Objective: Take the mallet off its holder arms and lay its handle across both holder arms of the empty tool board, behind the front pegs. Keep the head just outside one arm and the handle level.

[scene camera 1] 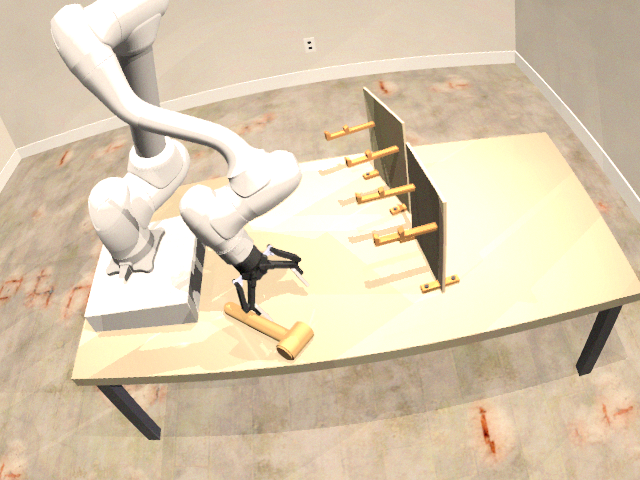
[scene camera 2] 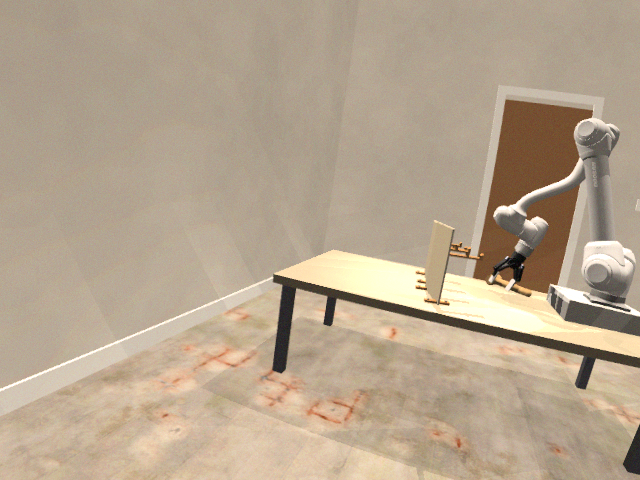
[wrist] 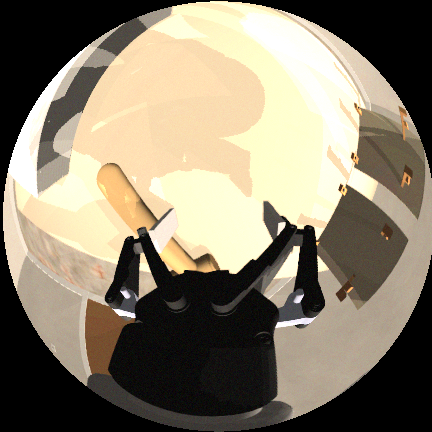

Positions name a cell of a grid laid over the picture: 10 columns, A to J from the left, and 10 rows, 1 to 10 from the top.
Scene:
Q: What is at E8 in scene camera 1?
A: A wooden mallet.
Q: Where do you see a tool board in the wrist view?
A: I6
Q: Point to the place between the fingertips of my gripper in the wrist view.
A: At F5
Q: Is my gripper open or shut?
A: Open.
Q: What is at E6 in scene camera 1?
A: My gripper.

